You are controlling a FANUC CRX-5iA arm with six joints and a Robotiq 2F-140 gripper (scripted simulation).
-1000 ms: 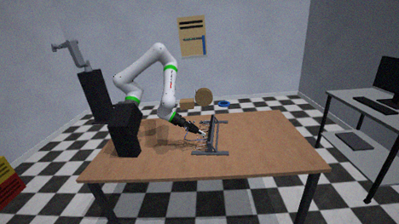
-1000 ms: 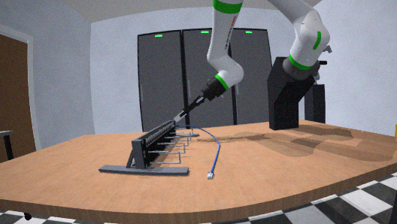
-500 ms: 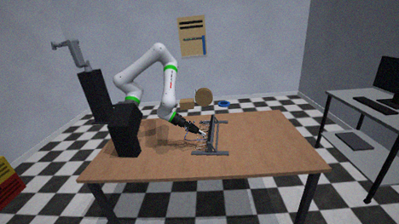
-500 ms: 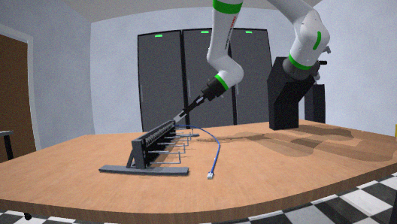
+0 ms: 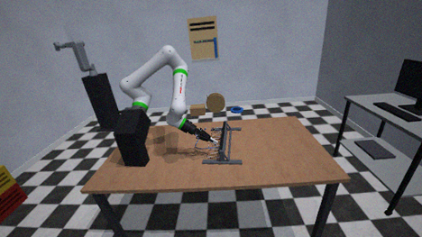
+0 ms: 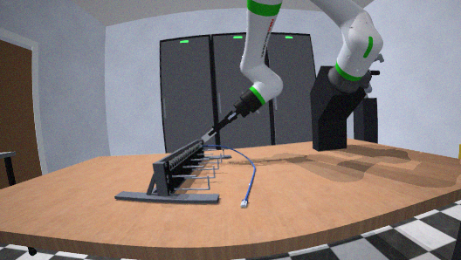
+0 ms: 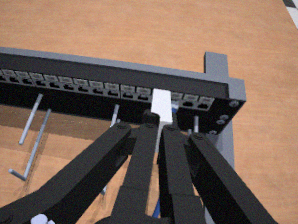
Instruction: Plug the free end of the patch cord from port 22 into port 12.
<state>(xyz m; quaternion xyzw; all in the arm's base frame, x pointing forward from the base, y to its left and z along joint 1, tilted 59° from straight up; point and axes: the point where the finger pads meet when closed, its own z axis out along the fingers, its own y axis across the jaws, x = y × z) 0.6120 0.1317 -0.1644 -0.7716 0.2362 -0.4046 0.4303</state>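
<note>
Now: the white plug 430 mm to the left of my hand, 140 mm behind it and 120 mm below it.
</note>
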